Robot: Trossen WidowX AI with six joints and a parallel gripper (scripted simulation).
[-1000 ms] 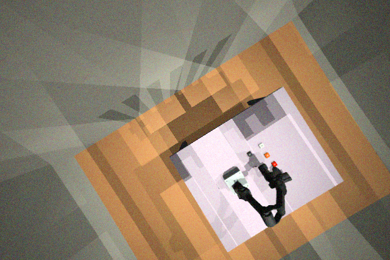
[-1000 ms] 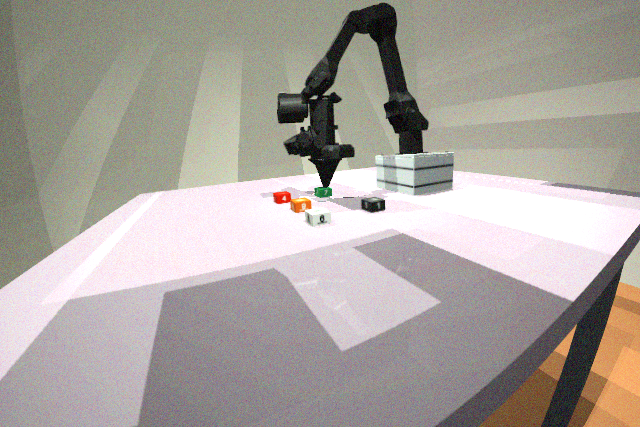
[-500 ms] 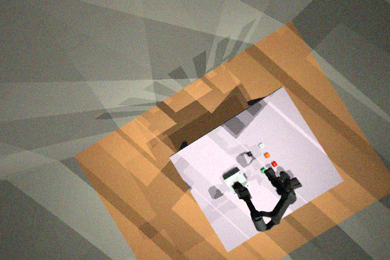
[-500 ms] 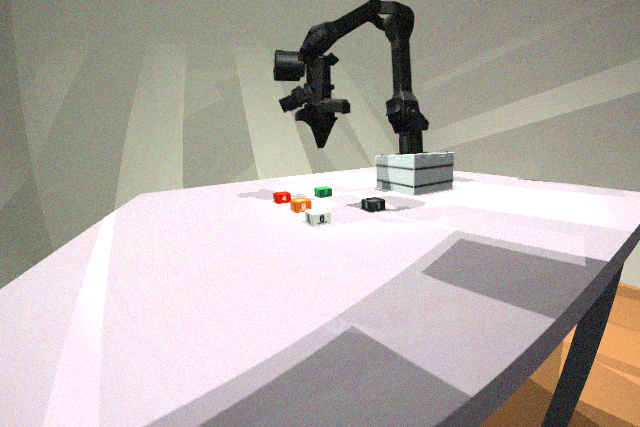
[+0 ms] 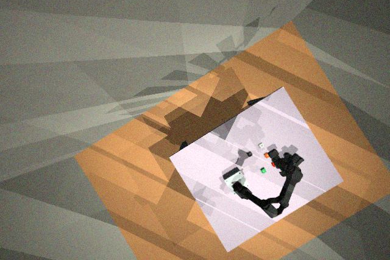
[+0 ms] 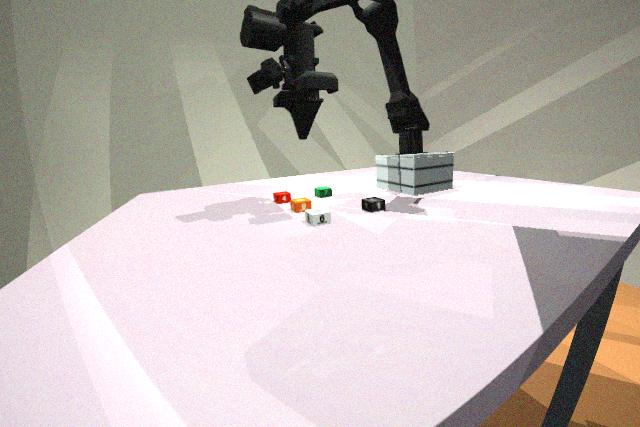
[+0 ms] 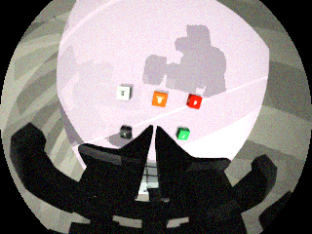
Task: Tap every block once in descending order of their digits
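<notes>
My gripper tip is 3 cm short of the white block, 8 cm to the right of it and 12 cm above it. From my gripper tip the other things lie so: black block (9 cm behind, 9 cm to the left, 12 cm below); orange block (1 cm ahead, 1 cm to the right, 12 cm below); red block (10 cm to the right, 12 cm below).
</notes>
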